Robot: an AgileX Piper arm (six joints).
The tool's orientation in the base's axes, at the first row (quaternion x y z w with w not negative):
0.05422 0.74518 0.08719 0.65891
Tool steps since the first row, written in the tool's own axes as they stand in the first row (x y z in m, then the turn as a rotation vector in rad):
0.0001 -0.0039 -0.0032 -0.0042 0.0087 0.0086
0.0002 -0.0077 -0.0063 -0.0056 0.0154 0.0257
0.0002 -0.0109 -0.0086 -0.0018 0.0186 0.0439
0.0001 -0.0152 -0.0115 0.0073 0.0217 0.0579
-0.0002 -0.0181 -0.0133 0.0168 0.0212 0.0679
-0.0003 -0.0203 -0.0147 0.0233 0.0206 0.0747
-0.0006 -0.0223 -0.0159 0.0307 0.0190 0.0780
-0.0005 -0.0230 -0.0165 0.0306 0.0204 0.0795
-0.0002 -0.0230 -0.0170 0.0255 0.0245 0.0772
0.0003 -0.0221 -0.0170 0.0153 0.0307 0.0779
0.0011 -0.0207 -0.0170 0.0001 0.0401 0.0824
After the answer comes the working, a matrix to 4 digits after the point.
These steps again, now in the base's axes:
-0.0031 -0.0040 -0.0005 0.0088 0.0082 0.0048
-0.0060 -0.0079 -0.0010 0.0257 0.0155 0.0056
-0.0082 -0.0111 -0.0014 0.0431 0.0204 0.0004
-0.0109 -0.0155 -0.0018 0.0557 0.0261 -0.0095
-0.0125 -0.0185 -0.0019 0.0645 0.0280 -0.0200
-0.0138 -0.0208 -0.0021 0.0704 0.0291 -0.0272
-0.0149 -0.0229 -0.0021 0.0728 0.0292 -0.0351
-0.0155 -0.0236 -0.0022 0.0743 0.0306 -0.0349
-0.0160 -0.0235 -0.0025 0.0725 0.0335 -0.0289
-0.0161 -0.0226 -0.0028 0.0743 0.0376 -0.0178
-0.0163 -0.0210 -0.0033 0.0803 0.0441 -0.0016

The tool's axes in the first row as the columns of a matrix, in the base's axes (rounded; the answer above uses it unrounded):
-0.1258 -0.0341 0.9915
0.1957 0.9789 0.0585
-0.9726 0.2014 -0.1165

